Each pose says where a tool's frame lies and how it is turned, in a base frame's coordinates. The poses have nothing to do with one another.
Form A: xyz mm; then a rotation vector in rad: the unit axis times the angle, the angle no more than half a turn.
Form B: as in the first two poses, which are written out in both.
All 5 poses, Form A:
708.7 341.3 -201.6 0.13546 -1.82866 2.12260
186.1 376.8 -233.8 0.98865 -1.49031 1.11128
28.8 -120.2 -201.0 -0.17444 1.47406 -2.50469
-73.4 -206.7 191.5 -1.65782 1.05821 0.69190
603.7 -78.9 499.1 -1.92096 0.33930 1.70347
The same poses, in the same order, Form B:
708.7 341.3 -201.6 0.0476 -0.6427 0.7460 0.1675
186.1 376.8 -233.8 0.4079 -0.6149 0.4585 0.4952
28.8 -120.2 -201.0 -0.0595 0.5029 -0.8546 0.1148
-73.4 -206.7 191.5 -0.6867 0.4383 0.2866 0.5041
603.7 -78.9 499.1 -0.7137 0.1261 0.6329 0.2724

